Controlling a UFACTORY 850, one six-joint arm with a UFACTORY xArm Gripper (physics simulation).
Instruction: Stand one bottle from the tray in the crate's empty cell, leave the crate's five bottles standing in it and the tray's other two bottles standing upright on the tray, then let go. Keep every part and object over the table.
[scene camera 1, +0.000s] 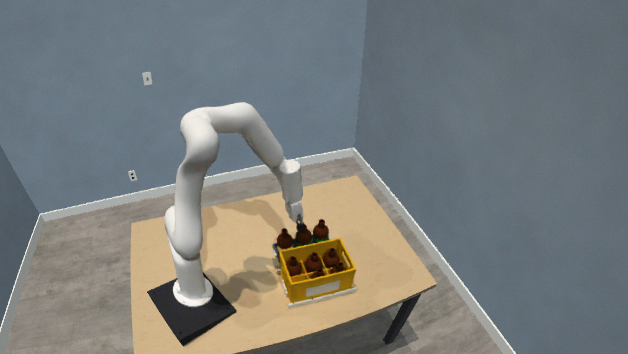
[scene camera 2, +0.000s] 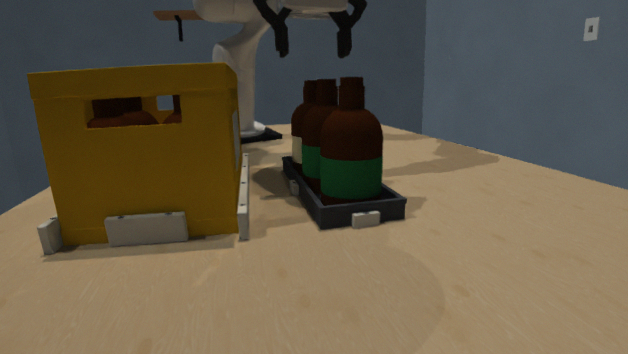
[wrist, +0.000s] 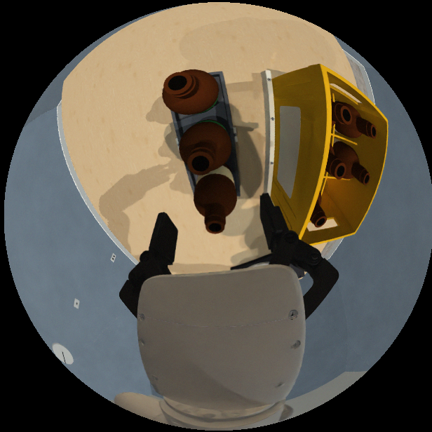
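The yellow crate (scene camera 1: 297, 292) (scene camera 2: 145, 165) (wrist: 311, 125) holds five brown bottles; its empty cell (scene camera 1: 299, 278) (wrist: 347, 199) is front left in scene camera 1. Three bottles stand upright in a row on the dark tray (scene camera 2: 335, 215) (wrist: 227, 97): a cream-labelled bottle (scene camera 1: 284, 240) (scene camera 2: 297, 122) (wrist: 215, 195) nearest the robot base, a green-labelled middle bottle (scene camera 1: 303, 236) (scene camera 2: 312, 131) (wrist: 206, 145) and a green-labelled end bottle (scene camera 1: 321, 231) (scene camera 2: 351, 145) (wrist: 192, 92). My gripper (scene camera 1: 299, 222) (scene camera 2: 313, 55) (wrist: 213, 213) is open and empty, above the tray bottles' necks, fingers pointing down.
White strips (scene camera 1: 322, 297) (scene camera 2: 243, 200) (wrist: 269, 130) lie along the crate's foot. The crate stands close beside the tray, its walls rising around its bottles. The robot's black base plate (scene camera 1: 200, 320) is at the table's left in scene camera 1.
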